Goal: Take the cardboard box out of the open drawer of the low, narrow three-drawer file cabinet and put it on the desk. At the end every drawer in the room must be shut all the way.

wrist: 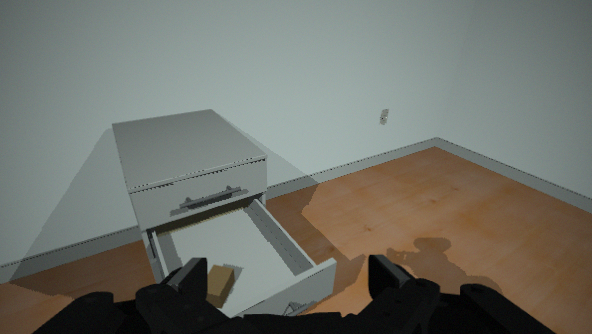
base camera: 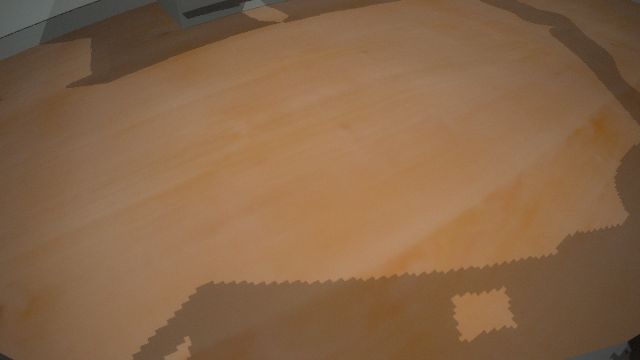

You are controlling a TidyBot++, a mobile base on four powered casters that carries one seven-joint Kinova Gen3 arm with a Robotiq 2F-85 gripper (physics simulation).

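Observation:
The low grey file cabinet point(wrist: 190, 142) point(base camera: 172, 11) stands against the wall; in the base camera view only its bottom part shows at the top left. Its top drawer point(wrist: 155, 205) is shut. The drawer below it point(wrist: 260, 272) is pulled out. The small brown cardboard box point(wrist: 220, 285) lies inside this open drawer, toward its front left, partly behind my left finger. My gripper point(wrist: 288, 274) is open and empty, above and in front of the open drawer. The bottom drawer is mostly hidden in the wrist view. The desk does not show in either view.
A wall with a white baseboard point(wrist: 360, 165) point(base camera: 20, 45) runs behind the cabinet and meets another wall at a corner on the right. A power outlet point(wrist: 384, 116) is on the wall. The wooden floor point(base camera: 320, 150) point(wrist: 400, 210) carries shadows of the cabinet and the arm.

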